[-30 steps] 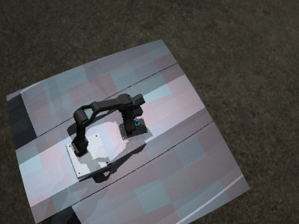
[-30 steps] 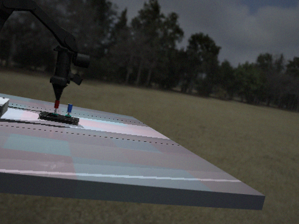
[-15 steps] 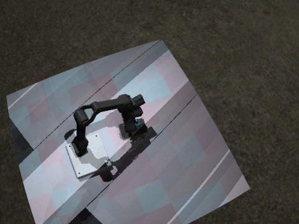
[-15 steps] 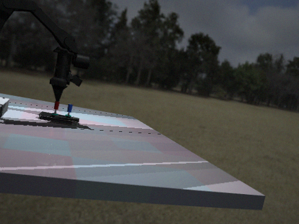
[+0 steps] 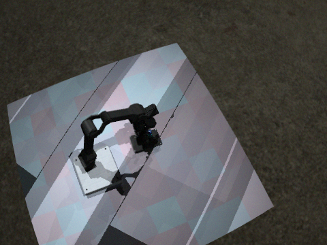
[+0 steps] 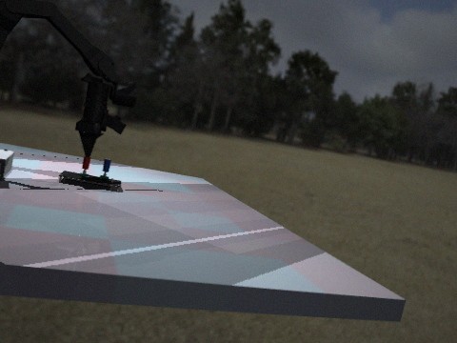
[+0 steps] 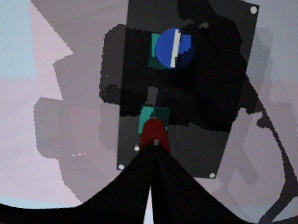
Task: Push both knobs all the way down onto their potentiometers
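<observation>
The red knob is 10 mm below my gripper tip. The rest, counted from my gripper tip: blue knob 50 mm ahead, 20 mm to the right, 10 mm below.
</observation>
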